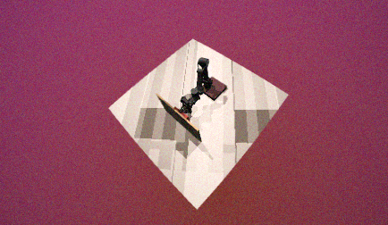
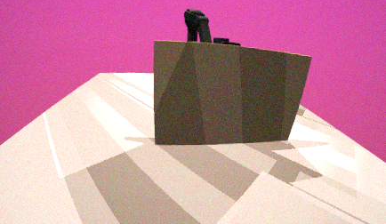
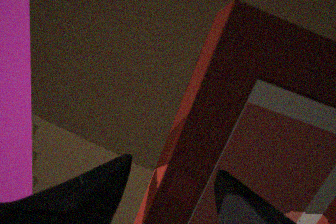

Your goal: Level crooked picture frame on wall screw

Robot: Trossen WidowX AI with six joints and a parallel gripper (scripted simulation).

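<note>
My gripper tip is 5 cm above the picture frame and 1 cm to the right of it. The rest, counted from my gripper tip: wall panel: 6 cm below, 2 cm ahead.
</note>
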